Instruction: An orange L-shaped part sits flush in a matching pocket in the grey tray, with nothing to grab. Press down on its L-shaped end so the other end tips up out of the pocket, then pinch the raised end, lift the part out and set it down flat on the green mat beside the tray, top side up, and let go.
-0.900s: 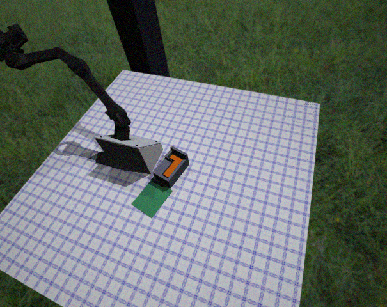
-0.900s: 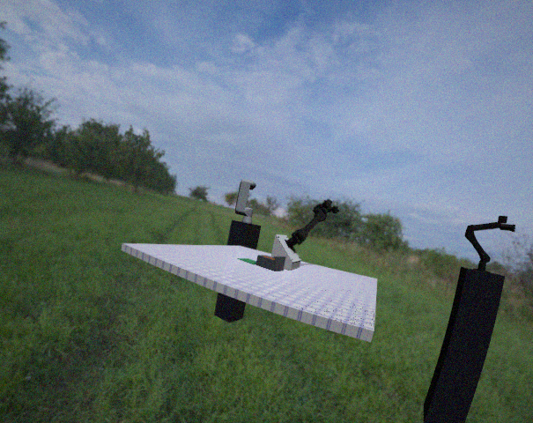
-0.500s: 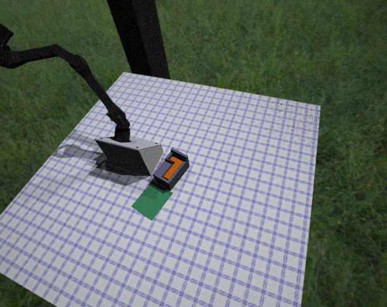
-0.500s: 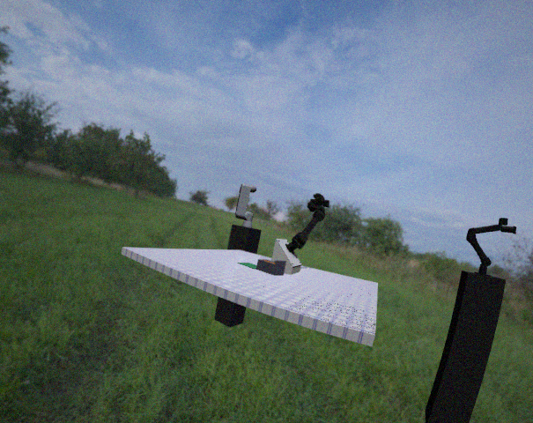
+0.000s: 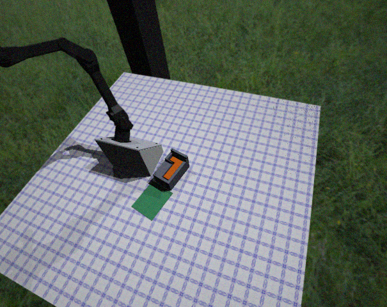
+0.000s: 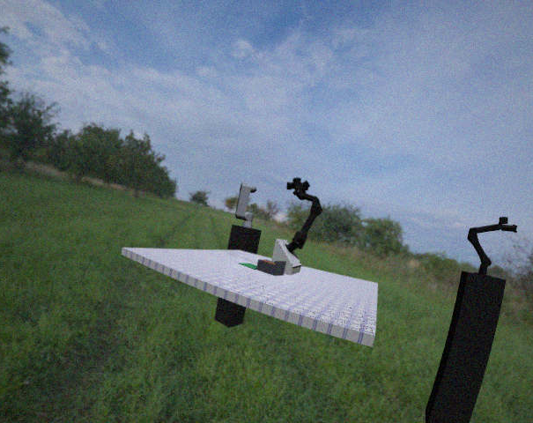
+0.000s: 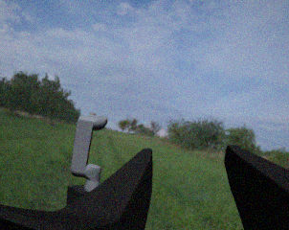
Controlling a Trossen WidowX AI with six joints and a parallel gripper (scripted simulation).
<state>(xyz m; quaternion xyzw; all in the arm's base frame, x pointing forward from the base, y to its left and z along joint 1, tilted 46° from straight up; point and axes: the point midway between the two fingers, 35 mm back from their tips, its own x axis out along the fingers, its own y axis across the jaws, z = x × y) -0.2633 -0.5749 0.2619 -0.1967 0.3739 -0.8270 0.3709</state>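
Right now my gripper tip is 660 mm above the orange L-shaped part, 620 mm short of it and 270 mm to the right of it. Also, from my gripper tip: green mat: 720 mm below, 610 mm ahead, 110 mm to the left.
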